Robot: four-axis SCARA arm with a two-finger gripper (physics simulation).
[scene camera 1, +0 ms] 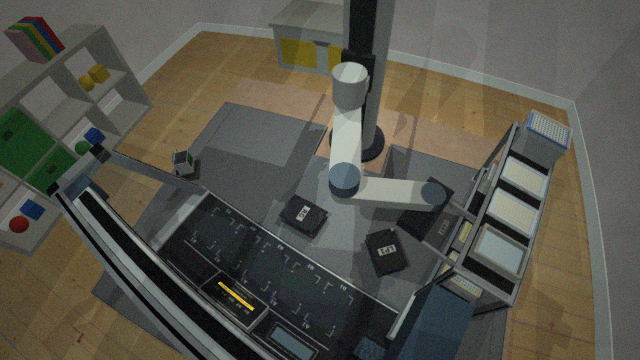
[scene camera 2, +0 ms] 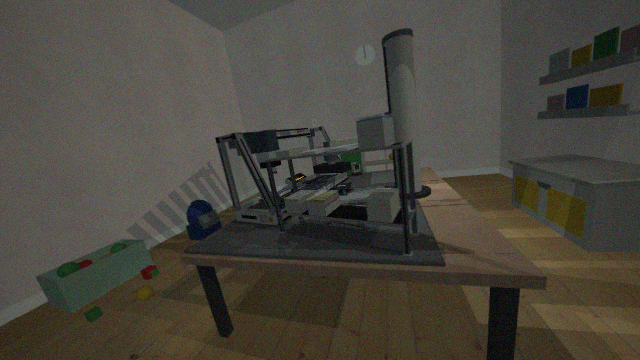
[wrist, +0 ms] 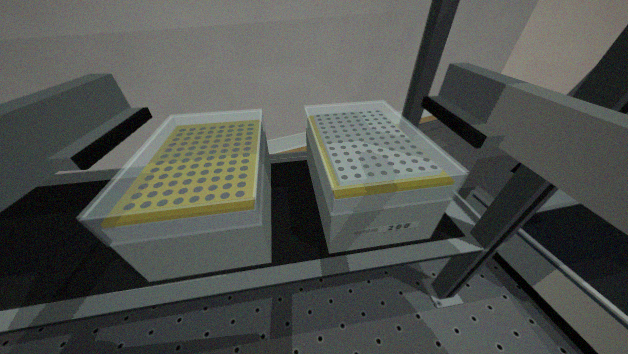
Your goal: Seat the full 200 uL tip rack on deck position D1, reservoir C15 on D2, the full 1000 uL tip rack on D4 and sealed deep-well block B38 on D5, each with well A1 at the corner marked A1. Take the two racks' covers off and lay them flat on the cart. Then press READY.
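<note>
In the wrist view two tip racks under clear covers stand side by side on a black shelf. The left rack [wrist: 192, 252] has a yellow top with dark holes. The right rack [wrist: 350, 230] has pale tips on a yellow top and is marked 200. My gripper [wrist: 290, 90] is open and empty, its fingers wide apart at either side of the pair. A tall blue-rimmed tip box [scene camera 1: 549, 129], two pale plates [scene camera 1: 525, 176] [scene camera 1: 512, 211] and a tray with a light blue inside [scene camera 1: 500, 250] are on the upper shelf. The deck [scene camera 1: 270, 265] carries no labware. Block labels are unreadable.
The shelf unit [wrist: 200, 282] [scene camera 2: 406, 235] has upright posts near the racks. Black boxes marked RG [scene camera 1: 303, 215] and LP1 [scene camera 1: 386, 250] lie between the arm and the deck. A display with a yellow bar [scene camera 1: 236, 296] and a screen [scene camera 1: 292, 342] are at the deck's front.
</note>
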